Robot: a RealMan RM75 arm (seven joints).
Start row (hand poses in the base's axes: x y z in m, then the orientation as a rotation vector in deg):
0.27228, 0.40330, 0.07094, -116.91, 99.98, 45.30
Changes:
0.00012, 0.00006, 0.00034, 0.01, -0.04, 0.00
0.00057, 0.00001, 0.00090, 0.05, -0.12, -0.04
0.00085, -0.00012, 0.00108, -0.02, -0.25, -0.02
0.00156, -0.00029, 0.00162, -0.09, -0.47, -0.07
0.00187, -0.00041, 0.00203, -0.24, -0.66, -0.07
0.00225, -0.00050, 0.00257, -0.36, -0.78, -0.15
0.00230, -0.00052, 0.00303, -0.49, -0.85, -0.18
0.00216, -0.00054, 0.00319, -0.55, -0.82, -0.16
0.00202, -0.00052, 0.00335, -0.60, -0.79, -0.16
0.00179, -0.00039, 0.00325, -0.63, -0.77, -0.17
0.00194, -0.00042, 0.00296, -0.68, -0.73, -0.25
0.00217, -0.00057, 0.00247, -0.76, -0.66, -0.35
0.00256, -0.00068, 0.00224, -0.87, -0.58, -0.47
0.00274, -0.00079, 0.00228, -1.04, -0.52, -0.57
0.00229, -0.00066, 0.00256, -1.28, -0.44, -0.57
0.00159, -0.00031, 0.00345, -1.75, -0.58, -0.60
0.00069, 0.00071, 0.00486, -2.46, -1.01, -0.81
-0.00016, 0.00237, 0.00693, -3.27, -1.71, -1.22
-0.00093, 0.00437, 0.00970, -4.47, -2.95, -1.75
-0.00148, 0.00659, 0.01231, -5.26, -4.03, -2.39
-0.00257, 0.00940, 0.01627, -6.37, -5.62, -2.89
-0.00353, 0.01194, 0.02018, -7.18, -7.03, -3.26
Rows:
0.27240, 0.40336, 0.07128, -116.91, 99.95, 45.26
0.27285, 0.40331, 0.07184, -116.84, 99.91, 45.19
0.27313, 0.40318, 0.07202, -116.91, 99.88, 44.99
0.27384, 0.40301, 0.07256, -116.92, 99.86, 44.67
0.27415, 0.40289, 0.07297, -117.02, 99.86, 44.35
0.27453, 0.40280, 0.07351, -117.02, 99.96, 44.10
0.27458, 0.40278, 0.07397, -117.08, 100.04, 43.91
0.27444, 0.40276, 0.07413, -117.14, 100.09, 43.91
0.27430, 0.40278, 0.07429, -117.17, 100.14, 43.91
0.27407, 0.40291, 0.07419, -117.18, 100.18, 43.91
0.27422, 0.40288, 0.07390, -117.12, 100.31, 43.89
0.27445, 0.40273, 0.07341, -117.07, 100.49, 43.89
0.27484, 0.40262, 0.07318, -117.01, 100.73, 43.86
0.27502, 0.40251, 0.07322, -117.01, 100.97, 43.78
0.27457, 0.40264, 0.07350, -117.16, 101.19, 43.70
0.27387, 0.40299, 0.07439, -117.44, 101.49, 43.18
0.27297, 0.40401, 0.07580, -117.69, 101.96, 42.10
0.27212, 0.40567, 0.07787, -117.79, 102.52, 40.57
0.27135, 0.40767, 0.08064, -118.02, 103.16, 38.09
0.27080, 0.40989, 0.08325, -117.85, 103.67, 36.06
0.26971, 0.41270, 0.08721, -118.01, 103.96, 33.24
0.26875, 0.41524, 0.09112, -118.09, 104.02, 30.90

